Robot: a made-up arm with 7 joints.
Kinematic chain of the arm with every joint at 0, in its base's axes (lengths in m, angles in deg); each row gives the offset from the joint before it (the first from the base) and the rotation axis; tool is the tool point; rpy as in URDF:
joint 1: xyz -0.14 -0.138 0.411 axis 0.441 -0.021 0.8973
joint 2: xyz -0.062 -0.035 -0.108 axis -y
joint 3: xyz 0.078 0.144 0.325 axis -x
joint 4: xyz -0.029 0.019 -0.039 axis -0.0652 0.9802 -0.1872
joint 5: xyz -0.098 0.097 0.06 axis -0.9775 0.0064 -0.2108
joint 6: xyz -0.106 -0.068 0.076 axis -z
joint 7: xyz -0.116 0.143 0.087 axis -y
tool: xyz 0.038 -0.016 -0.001 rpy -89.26 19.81 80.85
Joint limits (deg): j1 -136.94..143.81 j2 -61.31..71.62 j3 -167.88..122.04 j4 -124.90..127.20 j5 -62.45..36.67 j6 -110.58..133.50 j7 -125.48..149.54
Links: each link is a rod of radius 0.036 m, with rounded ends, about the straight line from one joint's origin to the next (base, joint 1, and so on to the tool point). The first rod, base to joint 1, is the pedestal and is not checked.
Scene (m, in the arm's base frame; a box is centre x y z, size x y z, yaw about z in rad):
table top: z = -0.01
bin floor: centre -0.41 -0.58 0 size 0.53 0.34 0.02 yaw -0.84
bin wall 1: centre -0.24 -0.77 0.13 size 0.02 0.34 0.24 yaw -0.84
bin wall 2: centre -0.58 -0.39 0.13 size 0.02 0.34 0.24 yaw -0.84
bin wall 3: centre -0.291 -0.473 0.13 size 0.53 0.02 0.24 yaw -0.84
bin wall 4: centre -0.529 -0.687 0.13 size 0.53 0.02 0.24 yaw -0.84
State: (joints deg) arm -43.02 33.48 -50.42 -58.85 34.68 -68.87 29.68
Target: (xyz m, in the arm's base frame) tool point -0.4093 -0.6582 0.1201
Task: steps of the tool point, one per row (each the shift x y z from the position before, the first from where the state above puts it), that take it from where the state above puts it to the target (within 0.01 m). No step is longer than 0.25 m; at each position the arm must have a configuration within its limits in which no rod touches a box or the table.
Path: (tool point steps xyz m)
1: -0.1688 -0.0521 0.0974
2: -0.1378 -0.1241 0.0893
3: -0.0837 -0.1788 0.0691
4: -0.0141 -0.2067 0.0407
5: 0.0597 -0.2031 0.0096
6: 0.1257 -0.1679 -0.0184
7: 0.1732 -0.1083 -0.0379
8: -0.0064 -0.0184 -0.1474
9: 0.0064 0.0184 -0.1503

